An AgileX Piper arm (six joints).
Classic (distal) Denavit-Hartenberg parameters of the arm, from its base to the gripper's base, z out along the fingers. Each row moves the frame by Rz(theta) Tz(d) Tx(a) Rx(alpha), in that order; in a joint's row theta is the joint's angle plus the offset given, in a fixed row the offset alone. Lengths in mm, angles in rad.
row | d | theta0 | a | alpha
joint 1 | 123 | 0 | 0 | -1.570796
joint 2 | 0 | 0.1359 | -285 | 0
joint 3 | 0 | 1.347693 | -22 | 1.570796
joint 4 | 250.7 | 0 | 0 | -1.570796
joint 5 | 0 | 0 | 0 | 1.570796
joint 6 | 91 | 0 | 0 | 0
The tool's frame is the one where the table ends.
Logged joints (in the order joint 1, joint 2, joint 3, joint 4, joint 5, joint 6), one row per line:
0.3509 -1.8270 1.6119 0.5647 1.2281 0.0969
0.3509 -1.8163 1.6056 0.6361 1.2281 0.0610
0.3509 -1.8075 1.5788 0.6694 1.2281 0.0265
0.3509 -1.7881 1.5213 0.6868 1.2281 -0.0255
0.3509 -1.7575 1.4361 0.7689 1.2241 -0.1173
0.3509 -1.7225 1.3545 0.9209 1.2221 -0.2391
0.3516 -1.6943 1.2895 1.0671 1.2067 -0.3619
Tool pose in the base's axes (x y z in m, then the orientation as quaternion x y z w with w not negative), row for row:
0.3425 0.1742 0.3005 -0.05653 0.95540 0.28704 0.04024
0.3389 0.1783 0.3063 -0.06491 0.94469 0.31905 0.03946
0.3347 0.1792 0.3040 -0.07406 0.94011 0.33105 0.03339
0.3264 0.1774 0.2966 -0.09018 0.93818 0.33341 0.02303
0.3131 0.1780 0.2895 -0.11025 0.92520 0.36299 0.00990
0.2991 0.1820 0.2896 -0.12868 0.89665 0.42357 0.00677
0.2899 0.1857 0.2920 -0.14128 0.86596 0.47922 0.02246
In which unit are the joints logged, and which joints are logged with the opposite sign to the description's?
The joints are logged in radians. Opposite sign: joint 2, joint 3.
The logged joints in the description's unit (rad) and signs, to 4 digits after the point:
0.3509 1.8270 -1.6119 0.5647 1.2281 0.0969
0.3509 1.8163 -1.6056 0.6361 1.2281 0.0610
0.3509 1.8075 -1.5788 0.6694 1.2281 0.0265
0.3509 1.7881 -1.5213 0.6868 1.2281 -0.0255
0.3509 1.7575 -1.4361 0.7689 1.2241 -0.1173
0.3509 1.7225 -1.3545 0.9209 1.2221 -0.2391
0.3516 1.6943 -1.2895 1.0671 1.2067 -0.3619

